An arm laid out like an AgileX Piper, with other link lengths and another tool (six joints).
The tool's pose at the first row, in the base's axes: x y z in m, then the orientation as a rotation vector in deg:
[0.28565, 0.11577, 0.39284, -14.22, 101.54, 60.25]
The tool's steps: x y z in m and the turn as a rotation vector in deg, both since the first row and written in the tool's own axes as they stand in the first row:
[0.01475, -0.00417, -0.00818, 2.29, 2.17, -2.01]
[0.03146, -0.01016, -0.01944, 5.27, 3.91, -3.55]
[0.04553, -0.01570, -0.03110, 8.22, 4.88, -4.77]
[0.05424, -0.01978, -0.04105, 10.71, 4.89, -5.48]
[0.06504, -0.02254, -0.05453, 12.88, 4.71, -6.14]
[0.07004, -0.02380, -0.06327, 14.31, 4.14, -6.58]
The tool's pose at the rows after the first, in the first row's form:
[0.27593, 0.11148, 0.37909, -15.76, 103.97, 56.80]
[0.26437, 0.10437, 0.36304, -16.22, 106.41, 52.98]
[0.25349, 0.09646, 0.34949, -15.97, 108.18, 49.36]
[0.24535, 0.08914, 0.34103, -15.02, 109.01, 46.52]
[0.23313, 0.08058, 0.33189, -14.13, 109.52, 44.01]
[0.22582, 0.07476, 0.32792, -13.29, 109.43, 42.36]

